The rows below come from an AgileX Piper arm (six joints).
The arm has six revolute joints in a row. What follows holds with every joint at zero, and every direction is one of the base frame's.
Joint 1 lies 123 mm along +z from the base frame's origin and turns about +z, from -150 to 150 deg.
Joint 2 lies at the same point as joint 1 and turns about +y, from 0 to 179.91 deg.
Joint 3 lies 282.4 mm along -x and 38.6 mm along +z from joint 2 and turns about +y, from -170 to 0 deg.
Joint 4 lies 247.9 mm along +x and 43.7 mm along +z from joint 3 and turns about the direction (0.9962, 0, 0.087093), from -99.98 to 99.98 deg.
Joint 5 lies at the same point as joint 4 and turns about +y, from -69.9 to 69.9 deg.
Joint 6 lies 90.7 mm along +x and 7.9 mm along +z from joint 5 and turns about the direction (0.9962, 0, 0.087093), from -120 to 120 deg.
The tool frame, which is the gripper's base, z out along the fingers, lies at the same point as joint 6; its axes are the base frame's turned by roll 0, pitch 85.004 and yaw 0 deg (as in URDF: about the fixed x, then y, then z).
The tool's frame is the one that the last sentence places.
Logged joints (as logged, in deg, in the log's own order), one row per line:
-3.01 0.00 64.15 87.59 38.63 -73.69
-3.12 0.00 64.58 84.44 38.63 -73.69
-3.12 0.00 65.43 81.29 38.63 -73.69
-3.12 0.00 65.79 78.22 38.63 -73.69
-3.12 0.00 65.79 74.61 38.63 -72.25
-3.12 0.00 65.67 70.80 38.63 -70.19
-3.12 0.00 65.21 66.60 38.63 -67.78
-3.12 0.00 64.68 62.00 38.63 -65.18
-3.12 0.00 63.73 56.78 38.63 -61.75
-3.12 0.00 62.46 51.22 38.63 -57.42
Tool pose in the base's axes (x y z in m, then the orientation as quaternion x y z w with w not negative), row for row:
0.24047 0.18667 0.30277 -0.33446 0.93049 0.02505 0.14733
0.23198 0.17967 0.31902 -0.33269 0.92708 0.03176 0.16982
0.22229 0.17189 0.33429 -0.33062 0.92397 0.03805 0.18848
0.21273 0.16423 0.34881 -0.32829 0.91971 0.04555 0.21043
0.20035 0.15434 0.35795 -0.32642 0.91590 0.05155 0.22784
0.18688 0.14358 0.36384 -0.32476 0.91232 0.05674 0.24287
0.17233 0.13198 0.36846 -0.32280 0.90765 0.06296 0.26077
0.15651 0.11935 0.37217 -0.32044 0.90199 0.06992 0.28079
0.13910 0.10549 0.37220 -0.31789 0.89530 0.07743 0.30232
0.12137 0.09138 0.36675 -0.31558 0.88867 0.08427 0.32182
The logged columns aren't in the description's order. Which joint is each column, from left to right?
Columns, left to right: joint 4, joint 6, joint 5, joint 2, joint 1, joint 3.
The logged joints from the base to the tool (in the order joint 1, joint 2, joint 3, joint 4, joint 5, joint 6), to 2 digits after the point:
38.63 87.59 -73.69 -3.01 64.15 0.00
38.63 84.44 -73.69 -3.12 64.58 0.00
38.63 81.29 -73.69 -3.12 65.43 0.00
38.63 78.22 -73.69 -3.12 65.79 0.00
38.63 74.61 -72.25 -3.12 65.79 0.00
38.63 70.80 -70.19 -3.12 65.67 0.00
38.63 66.60 -67.78 -3.12 65.21 0.00
38.63 62.00 -65.18 -3.12 64.68 0.00
38.63 56.78 -61.75 -3.12 63.73 0.00
38.63 51.22 -57.42 -3.12 62.46 0.00

